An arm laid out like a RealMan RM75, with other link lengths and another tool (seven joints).
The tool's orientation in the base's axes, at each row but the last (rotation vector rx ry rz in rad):
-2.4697, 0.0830, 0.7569
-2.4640, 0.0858, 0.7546
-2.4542, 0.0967, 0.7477
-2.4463, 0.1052, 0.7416
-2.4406, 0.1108, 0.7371
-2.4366, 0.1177, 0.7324
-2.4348, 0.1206, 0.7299
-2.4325, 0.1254, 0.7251
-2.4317, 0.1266, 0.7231
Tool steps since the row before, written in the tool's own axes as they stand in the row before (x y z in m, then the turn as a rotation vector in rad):
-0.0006, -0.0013, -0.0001, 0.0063, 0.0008, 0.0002
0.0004, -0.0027, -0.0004, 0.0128, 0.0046, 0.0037
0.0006, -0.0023, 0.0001, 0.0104, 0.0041, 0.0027
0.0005, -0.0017, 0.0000, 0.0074, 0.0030, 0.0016
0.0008, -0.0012, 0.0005, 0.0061, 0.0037, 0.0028
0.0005, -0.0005, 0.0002, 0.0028, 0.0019, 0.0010
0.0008, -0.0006, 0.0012, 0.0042, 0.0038, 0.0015
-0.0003, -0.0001, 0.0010, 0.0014, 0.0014, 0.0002
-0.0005, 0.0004, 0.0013, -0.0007, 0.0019, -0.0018
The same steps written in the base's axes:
-0.0002, 0.0010, 0.0010, 0.0050, 0.0000, -0.0039
0.0011, 0.0021, 0.0014, 0.0079, -0.0007, -0.0116
0.0010, 0.0020, 0.0008, 0.0065, -0.0010, -0.0094
0.0008, 0.0015, 0.0006, 0.0048, -0.0010, -0.0065
0.0007, 0.0013, -0.0002, 0.0029, -0.0010, -0.0070
0.0004, 0.0006, -0.0001, 0.0014, -0.0008, -0.0031
0.0003, 0.0012, -0.0009, 0.0019, -0.0020, -0.0052
-0.0007, 0.0006, -0.0005, 0.0007, -0.0009, -0.0016
-0.0011, 0.0004, -0.0008, -0.0002, -0.0026, 0.0006

